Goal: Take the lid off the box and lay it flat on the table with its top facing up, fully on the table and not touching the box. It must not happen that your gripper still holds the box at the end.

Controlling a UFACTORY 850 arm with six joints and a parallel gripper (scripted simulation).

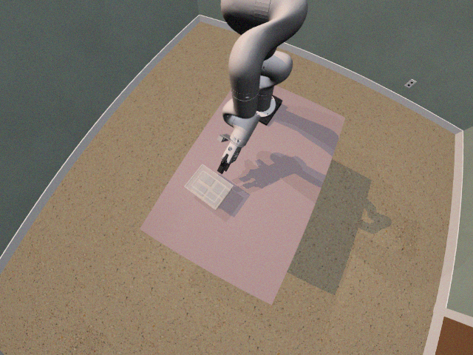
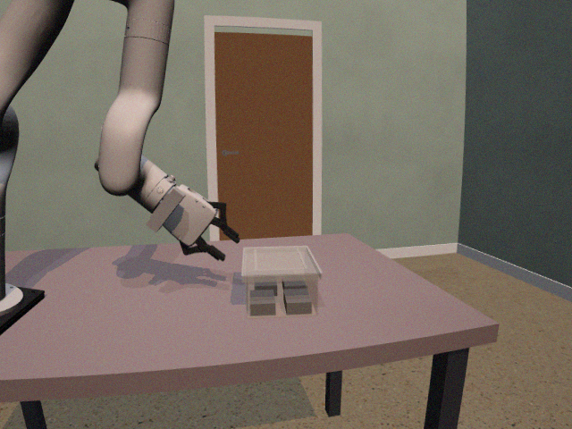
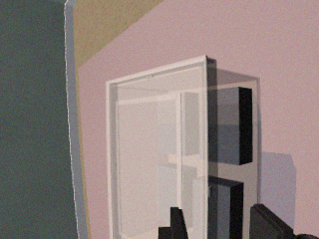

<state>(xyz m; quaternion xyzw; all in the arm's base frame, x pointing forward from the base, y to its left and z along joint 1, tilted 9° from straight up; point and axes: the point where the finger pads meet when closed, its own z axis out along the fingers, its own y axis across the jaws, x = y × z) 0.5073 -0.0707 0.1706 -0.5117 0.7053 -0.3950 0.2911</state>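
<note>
Now: hand 11 cm short of the see-through lid, 5 cm to the left of it and 4 cm above it. Round my hand: clear plastic box 11 cm ahead, 8 cm below, 5 cm to the right.
</note>
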